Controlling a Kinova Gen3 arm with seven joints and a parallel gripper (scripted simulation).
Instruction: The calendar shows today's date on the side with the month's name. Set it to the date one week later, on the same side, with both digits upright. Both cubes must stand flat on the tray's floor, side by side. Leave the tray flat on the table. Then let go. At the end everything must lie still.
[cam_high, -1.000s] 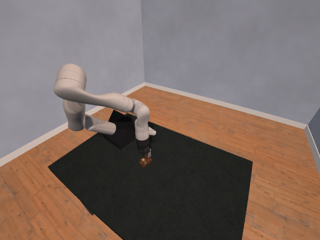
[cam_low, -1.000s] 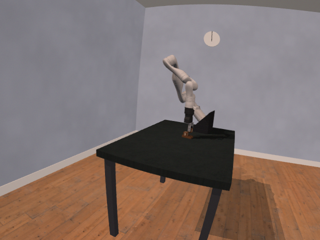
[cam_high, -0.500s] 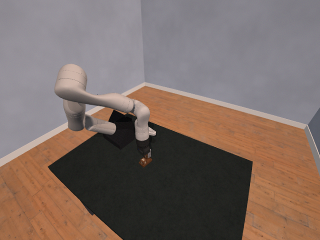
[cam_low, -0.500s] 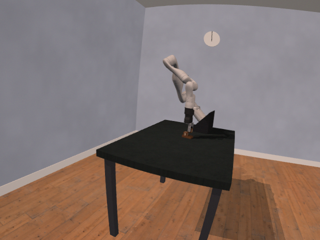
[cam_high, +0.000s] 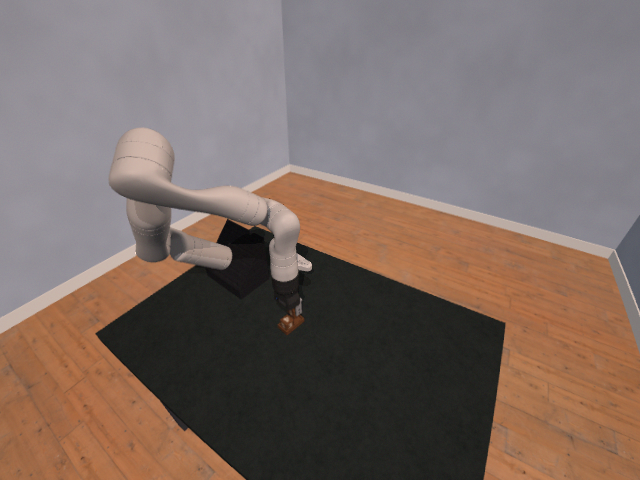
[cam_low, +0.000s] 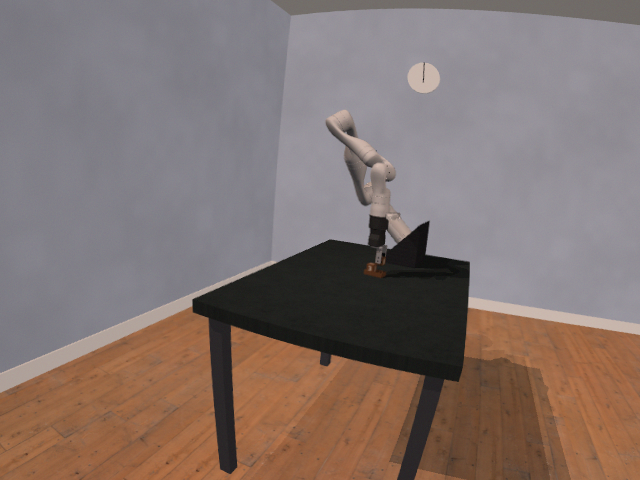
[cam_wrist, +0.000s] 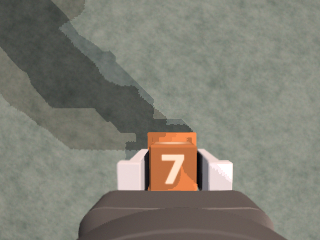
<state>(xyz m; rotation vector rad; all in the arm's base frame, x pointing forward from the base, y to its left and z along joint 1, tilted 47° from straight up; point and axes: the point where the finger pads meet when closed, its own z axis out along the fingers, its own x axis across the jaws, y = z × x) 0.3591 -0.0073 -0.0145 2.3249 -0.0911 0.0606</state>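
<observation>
The orange cube is 3 cm to the right of my hand and 5 cm below it. The rest, counted from my hand: orange-brown tray: 2 cm to the right, 6 cm below.
</observation>
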